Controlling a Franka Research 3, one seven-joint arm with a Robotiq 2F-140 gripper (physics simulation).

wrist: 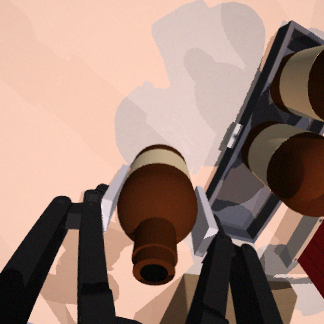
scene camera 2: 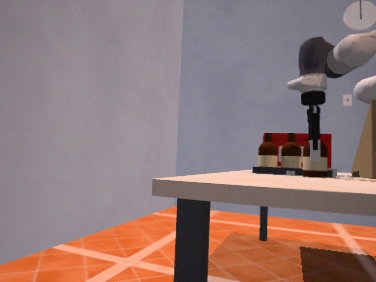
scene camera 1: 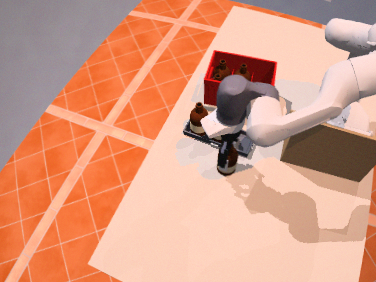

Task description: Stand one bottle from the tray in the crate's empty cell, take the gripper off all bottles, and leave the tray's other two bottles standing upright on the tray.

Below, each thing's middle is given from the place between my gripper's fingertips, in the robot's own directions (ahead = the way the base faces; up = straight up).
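Labels:
Brown bottle [wrist: 156, 208], relative to my hand: 3 cm above.

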